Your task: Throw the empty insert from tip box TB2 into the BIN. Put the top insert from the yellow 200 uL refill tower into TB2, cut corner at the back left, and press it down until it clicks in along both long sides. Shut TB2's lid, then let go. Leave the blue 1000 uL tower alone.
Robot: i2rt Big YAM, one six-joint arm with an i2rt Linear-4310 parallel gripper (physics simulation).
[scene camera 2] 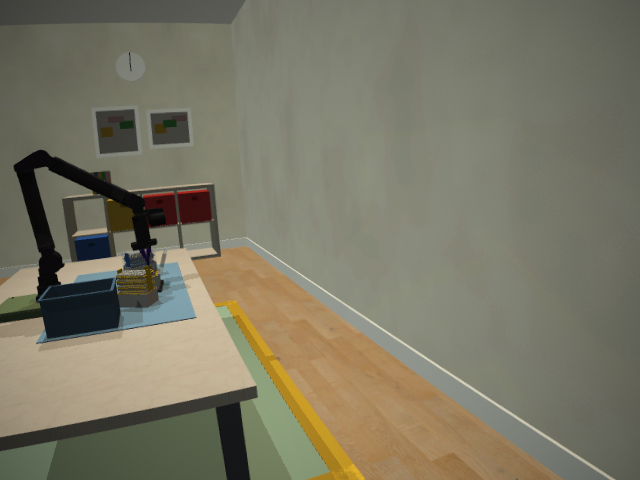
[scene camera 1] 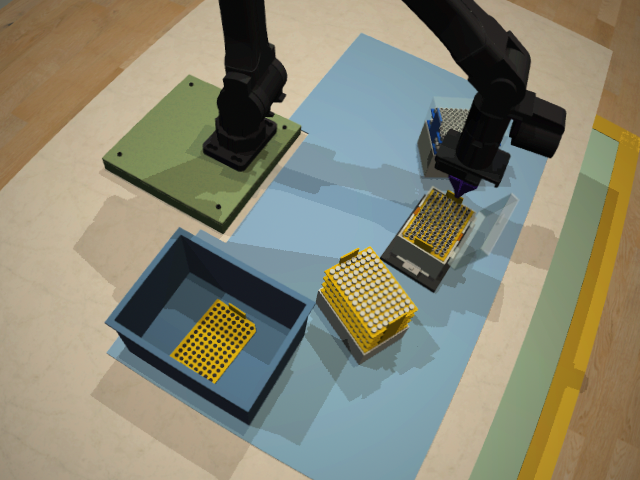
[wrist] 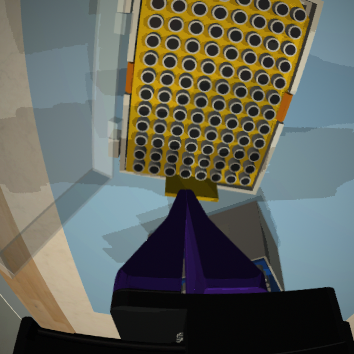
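Observation:
TB2 [scene camera 1: 418, 262] stands on the blue mat with a yellow insert [scene camera 1: 438, 222] [wrist: 200, 95] full of tips lying in it; orange clips show along both long sides. Its clear lid [scene camera 1: 493, 227] [wrist: 104, 95] is open. My gripper [scene camera 1: 458, 195] [wrist: 184, 197] is shut and empty, its tips at the insert's end tab [wrist: 191, 188]; I cannot tell whether they touch. The empty insert [scene camera 1: 214, 341] lies flat in the BIN [scene camera 1: 279, 369] [scene camera 2: 82, 315]. The yellow refill tower [scene camera 1: 369, 297] [scene camera 2: 135, 284] stands between the BIN and TB2. The blue tower [scene camera 1: 434, 129] is partly hidden behind my gripper.
The arm's base stands on a green plate [scene camera 1: 155, 160] [scene camera 2: 18, 307] at the mat's left. The blue mat [scene camera 1: 330, 87] [scene camera 2: 175, 304] lies on the table [scene camera 1: 51, 248] [scene camera 2: 155, 372]. The open lid stands out at TB2's right in scene camera 1. A shelf [scene camera 2: 215, 240] stands behind the table.

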